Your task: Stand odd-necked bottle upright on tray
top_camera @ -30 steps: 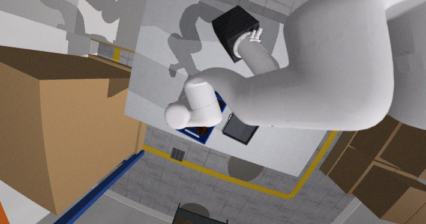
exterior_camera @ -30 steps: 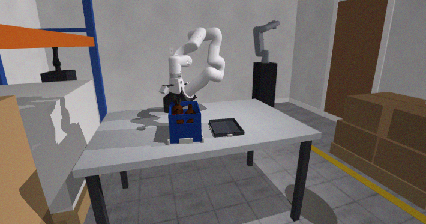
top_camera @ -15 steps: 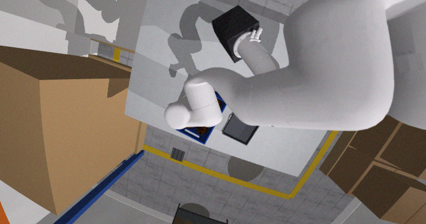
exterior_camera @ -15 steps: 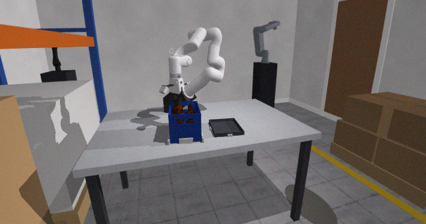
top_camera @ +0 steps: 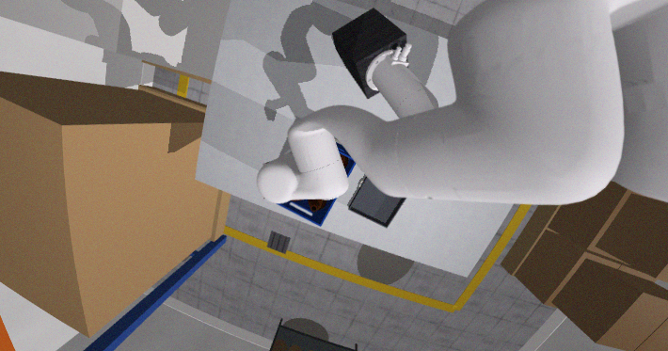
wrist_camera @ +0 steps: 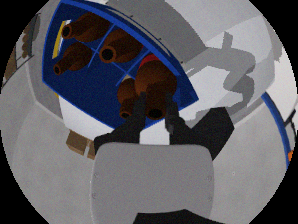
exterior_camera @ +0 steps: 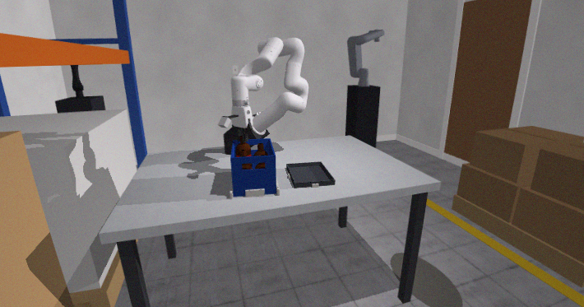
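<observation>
Now: hand 7 cm above the glass bottle. The rest, counted from my hand: blue crate: 12 cm below, 9 cm ahead, 4 cm to the left; then dark tray: 31 cm to the left, 19 cm below, 8 cm ahead.
</observation>
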